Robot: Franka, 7 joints.
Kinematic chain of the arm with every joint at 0, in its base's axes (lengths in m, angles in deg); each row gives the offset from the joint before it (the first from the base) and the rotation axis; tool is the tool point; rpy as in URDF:
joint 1: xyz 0 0 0.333 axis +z
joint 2: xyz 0 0 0 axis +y
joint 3: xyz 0 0 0.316 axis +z
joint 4: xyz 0.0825 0 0 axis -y
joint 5: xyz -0.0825 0 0.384 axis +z
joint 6: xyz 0 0 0 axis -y
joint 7: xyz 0.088 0 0 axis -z
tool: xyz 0 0 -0.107 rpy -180 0 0
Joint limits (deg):
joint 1: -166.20..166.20
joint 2: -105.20..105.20
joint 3: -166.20..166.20
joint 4: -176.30..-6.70
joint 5: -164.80..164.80
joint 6: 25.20..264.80
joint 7: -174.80..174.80
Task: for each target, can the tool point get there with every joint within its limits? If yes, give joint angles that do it. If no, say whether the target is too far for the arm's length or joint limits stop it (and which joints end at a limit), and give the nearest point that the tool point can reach.
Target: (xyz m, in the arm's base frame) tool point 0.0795 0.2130 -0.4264
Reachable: no: joint limits stop it (at a limit: joint 2) | nearest point 0.0817 0.2190 -0.3584 | short by 0.068 m
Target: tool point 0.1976 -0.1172 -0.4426
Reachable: no: joint limits stop it (at a limit: joint 2) | nearest point 0.2039 -0.1209 -0.3588 | short by 0.084 m
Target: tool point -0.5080 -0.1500 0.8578
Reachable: yes | joints 1.63 -84.50 -29.83 -69.09 -87.93 198.99 80.50
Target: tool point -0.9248 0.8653 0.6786
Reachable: no: too far | nearest point -0.6043 0.5655 0.5588 | short by 0.455 m
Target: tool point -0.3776 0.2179 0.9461
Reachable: yes | joints 114.05 16.32 31.05 -43.24 -76.48 223.00 118.63
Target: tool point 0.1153 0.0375 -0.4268
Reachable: no: joint limits stop it (at a limit: joint 2) | nearest point 0.1371 0.0446 -0.3422 | short by 0.088 m
